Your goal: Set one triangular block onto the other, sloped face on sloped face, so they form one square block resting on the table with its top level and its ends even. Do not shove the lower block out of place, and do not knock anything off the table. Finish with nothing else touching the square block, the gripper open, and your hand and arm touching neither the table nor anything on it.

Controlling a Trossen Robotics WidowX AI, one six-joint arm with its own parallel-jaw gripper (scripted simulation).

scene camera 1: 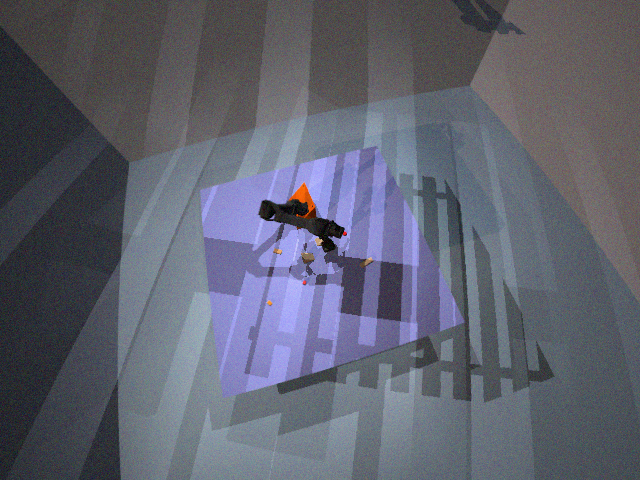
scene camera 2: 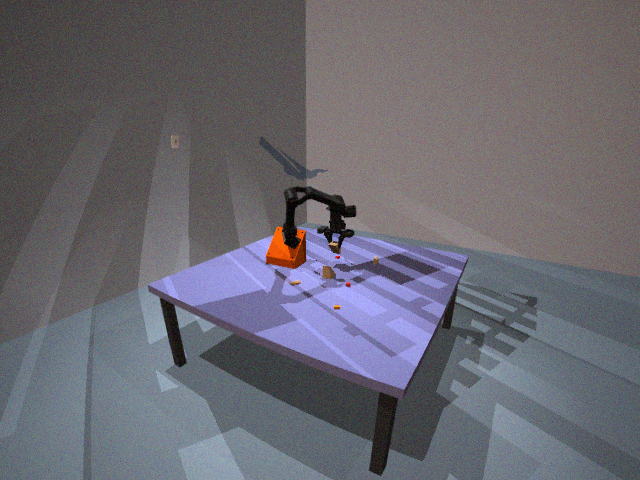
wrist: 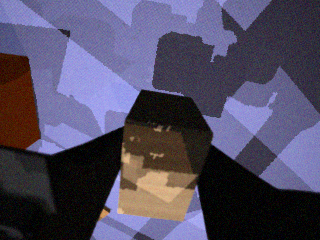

Labels:
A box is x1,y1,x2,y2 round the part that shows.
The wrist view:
my gripper: [0,126,319,239]
tan triangular block: [117,89,213,221], held by my gripper

